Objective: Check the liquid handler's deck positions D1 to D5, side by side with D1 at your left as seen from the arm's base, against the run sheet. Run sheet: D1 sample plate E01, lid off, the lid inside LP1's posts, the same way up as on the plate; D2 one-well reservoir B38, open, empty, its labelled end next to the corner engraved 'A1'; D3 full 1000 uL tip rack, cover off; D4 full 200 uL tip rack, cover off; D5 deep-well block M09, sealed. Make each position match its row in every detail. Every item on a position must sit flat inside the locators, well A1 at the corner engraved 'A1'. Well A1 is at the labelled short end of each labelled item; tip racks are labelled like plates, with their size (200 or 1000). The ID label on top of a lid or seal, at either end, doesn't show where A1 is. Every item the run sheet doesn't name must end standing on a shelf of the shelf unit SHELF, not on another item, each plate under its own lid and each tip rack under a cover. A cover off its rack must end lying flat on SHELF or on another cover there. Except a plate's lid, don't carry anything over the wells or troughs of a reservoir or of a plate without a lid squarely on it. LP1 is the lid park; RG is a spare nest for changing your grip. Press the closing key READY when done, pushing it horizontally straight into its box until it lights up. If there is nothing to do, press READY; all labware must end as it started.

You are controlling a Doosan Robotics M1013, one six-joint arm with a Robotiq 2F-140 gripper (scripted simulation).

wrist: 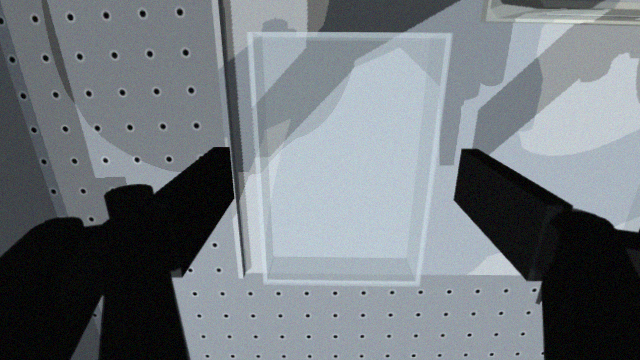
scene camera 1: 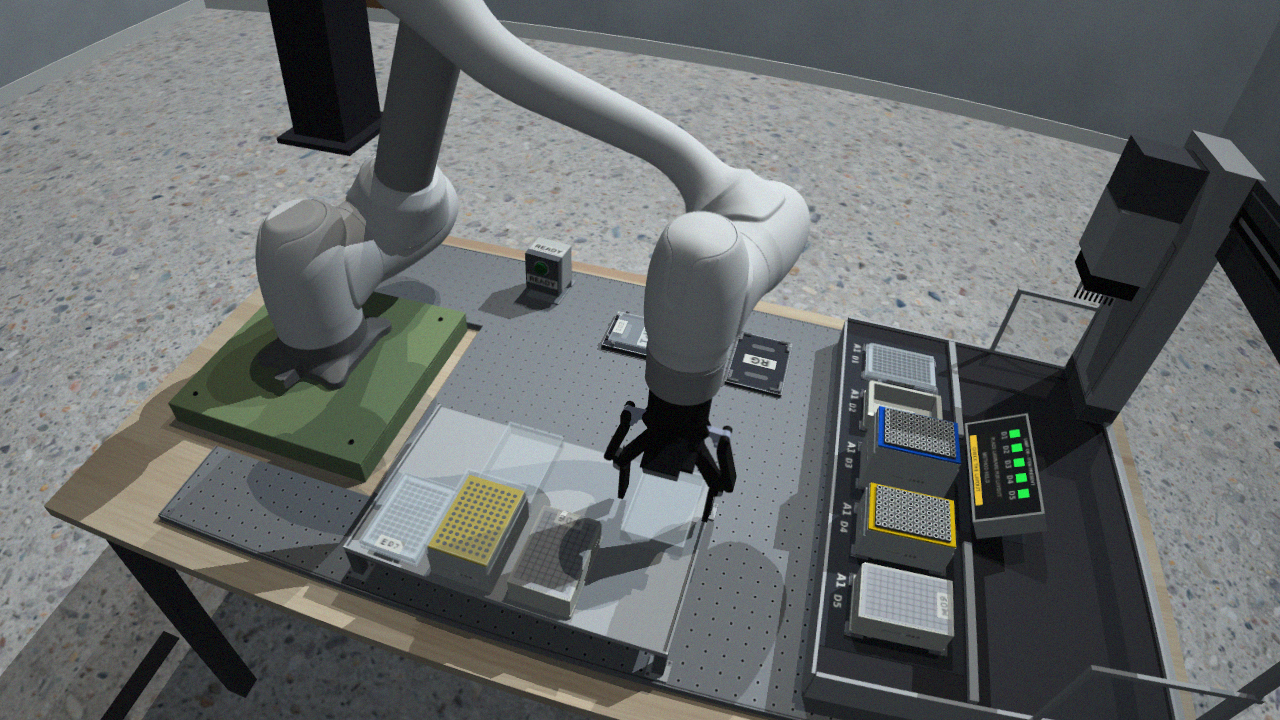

Labels:
my gripper: wrist; scene camera 1
yellow-rimmed tip rack: scene camera 1 895, 525; not seen in the wrist view (out of frame)
clear sample plate: scene camera 1 891, 365; not seen in the wrist view (out of frame)
blue-rimmed tip rack: scene camera 1 921, 454; not seen in the wrist view (out of frame)
clear lid labelled E01: scene camera 1 629, 331; not seen in the wrist view (out of frame)
same spot on my gripper: point(scene camera 1: 705, 463) = point(wrist: 101, 336)

